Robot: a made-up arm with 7 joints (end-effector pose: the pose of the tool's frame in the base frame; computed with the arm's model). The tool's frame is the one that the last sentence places. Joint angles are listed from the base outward.
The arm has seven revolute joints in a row. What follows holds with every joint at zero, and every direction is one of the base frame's.
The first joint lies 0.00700 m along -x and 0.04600 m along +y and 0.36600 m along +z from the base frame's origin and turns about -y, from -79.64 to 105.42 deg.
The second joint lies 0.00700 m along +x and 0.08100 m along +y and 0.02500 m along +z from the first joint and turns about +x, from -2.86 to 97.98 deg.
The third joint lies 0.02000 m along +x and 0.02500 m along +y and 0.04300 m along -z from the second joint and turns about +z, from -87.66 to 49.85 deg.
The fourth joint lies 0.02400 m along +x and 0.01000 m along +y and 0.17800 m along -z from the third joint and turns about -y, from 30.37 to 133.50 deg.
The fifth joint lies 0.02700 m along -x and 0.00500 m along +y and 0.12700 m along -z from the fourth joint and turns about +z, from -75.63 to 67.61 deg.
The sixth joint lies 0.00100 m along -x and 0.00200 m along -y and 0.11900 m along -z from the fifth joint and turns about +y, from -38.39 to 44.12 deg.
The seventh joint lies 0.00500 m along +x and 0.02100 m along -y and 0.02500 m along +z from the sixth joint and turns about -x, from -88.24 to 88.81 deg.
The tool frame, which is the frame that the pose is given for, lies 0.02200 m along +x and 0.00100 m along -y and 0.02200 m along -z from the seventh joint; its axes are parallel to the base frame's.
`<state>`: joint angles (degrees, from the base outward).
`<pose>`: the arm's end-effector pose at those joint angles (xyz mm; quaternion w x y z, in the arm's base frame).
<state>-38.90 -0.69 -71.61 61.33 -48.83 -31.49 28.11</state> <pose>-164.4 -52.4 58.6 0.3200 -0.6089 -0.3285 -0.6472</pose>
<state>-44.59 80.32 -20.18 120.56 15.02 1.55 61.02</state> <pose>112.4 209.2 166.0 0.5964 -0.4579 -0.0228 -0.6589</pose>
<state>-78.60 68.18 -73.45 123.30 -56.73 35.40 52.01</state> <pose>-224.2 153.0 249.5 0.3439 -0.5074 0.2894 -0.7352</pose>
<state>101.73 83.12 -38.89 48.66 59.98 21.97 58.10</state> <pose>64.8 475.7 597.6 0.5197 -0.0409 -0.8428 -0.1335</pose>
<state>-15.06 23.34 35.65 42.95 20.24 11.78 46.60</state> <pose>108.3 400.3 44.4 0.8937 -0.1406 -0.3641 0.2214</pose>
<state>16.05 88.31 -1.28 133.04 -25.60 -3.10 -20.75</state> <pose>208.6 192.0 462.1 0.0427 -0.4841 0.7002 0.5230</pose>
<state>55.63 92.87 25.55 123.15 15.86 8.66 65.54</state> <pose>15.1 205.2 626.2 0.2727 0.5293 -0.5144 -0.6172</pose>
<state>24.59 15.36 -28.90 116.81 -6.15 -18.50 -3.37</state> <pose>249.8 64.5 354.7 0.1877 -0.0799 -0.9478 -0.2451</pose>
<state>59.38 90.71 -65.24 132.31 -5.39 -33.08 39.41</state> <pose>158.2 209.4 370.9 0.1244 0.0425 -0.3871 -0.9126</pose>
